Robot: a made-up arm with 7 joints.
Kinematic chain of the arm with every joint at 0, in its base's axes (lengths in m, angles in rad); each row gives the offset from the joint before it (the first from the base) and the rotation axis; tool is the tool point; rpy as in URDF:
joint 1: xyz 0 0 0.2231 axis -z
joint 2: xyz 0 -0.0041 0.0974 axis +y
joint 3: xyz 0 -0.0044 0.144 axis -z
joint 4: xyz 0 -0.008 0.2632 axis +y
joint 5: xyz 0 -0.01 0.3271 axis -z
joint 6: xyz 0 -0.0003 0.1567 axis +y
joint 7: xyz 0 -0.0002 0.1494 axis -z
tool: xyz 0 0 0 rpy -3.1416 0 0
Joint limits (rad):
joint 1: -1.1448..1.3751
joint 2: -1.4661..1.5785
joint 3: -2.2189..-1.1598
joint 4: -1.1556..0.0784
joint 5: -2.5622..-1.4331
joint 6: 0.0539..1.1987
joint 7: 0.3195..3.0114
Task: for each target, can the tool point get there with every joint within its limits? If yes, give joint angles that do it. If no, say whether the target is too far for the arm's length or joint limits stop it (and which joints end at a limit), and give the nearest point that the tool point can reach.
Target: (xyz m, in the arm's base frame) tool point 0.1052 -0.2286 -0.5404
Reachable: no: joint limits stop it (at a limit: joint 2, joint 3, joint 4, joint 5, joint 6) | nearest point 0.2928 -0.6362 0.0377 | short by 0.732 m
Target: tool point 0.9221 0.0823 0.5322
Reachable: yes | joints -0.5321 1.1662 -2.0737 -0.6871 -1.9178 0.6683 0.5520
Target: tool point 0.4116 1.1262 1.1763
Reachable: no: too far | nearest point 0.3091 0.7868 0.9247 | short by 0.435 m
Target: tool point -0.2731 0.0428 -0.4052
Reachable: no: joint limits stop it (at a limit: joint 2, joint 3, joint 4, joint 6) | nearest point -0.7264 0.1138 0.0811 | short by 0.669 m
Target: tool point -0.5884 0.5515 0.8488
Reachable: yes | joints 1.0947 -0.8876 -1.5577 -0.3221 -2.3685 0.9381 2.2245
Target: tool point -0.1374 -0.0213 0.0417
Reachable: no: joint limits stop it (at a limit: joint 2, joint 3, joint 4, joint 5, joint 6) | nearest point -0.7160 -0.1110 0.1069 | short by 0.589 m
